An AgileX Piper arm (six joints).
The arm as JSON. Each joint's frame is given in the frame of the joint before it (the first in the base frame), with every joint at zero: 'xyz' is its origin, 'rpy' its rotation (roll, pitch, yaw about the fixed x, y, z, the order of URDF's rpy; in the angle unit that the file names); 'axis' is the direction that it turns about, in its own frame. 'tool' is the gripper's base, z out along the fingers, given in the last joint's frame.
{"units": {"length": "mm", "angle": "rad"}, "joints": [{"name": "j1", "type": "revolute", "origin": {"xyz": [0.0, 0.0, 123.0], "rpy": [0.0, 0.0, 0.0]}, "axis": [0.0, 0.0, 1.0]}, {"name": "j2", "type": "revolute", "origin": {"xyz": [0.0, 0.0, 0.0], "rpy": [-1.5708, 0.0, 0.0]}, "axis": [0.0, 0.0, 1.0]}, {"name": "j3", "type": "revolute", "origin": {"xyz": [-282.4, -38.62, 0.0], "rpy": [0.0, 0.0, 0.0]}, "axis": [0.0, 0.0, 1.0]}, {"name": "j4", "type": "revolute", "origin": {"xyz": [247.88, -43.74, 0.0], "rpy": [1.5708, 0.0, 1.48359]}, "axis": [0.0, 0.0, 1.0]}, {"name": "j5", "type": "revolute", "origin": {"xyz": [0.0, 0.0, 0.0], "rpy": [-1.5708, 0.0, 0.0]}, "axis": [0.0, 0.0, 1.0]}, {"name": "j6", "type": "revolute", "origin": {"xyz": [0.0, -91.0, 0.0], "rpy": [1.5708, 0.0, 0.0]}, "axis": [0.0, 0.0, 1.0]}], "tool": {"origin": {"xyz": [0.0, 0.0, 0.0], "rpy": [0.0, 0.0, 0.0]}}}
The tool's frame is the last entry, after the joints.
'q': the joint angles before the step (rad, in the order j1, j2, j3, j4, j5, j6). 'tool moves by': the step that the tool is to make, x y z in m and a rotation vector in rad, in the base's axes. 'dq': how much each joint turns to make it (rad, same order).
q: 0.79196 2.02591 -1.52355 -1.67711 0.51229 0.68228
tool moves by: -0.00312 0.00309 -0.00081 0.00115 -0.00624 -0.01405
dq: 0.01392 0.00344 -0.00003 -0.00175 0.02782 0.01123
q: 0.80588 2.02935 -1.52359 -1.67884 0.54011 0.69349
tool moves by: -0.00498 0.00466 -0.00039 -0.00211 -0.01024 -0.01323
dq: 0.02015 0.00305 0.00000 -0.00216 0.03484 0.00900
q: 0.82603 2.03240 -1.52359 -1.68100 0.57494 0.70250
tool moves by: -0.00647 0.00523 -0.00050 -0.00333 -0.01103 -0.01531
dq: 0.02427 0.00237 0.00182 -0.00002 0.04112 0.00819
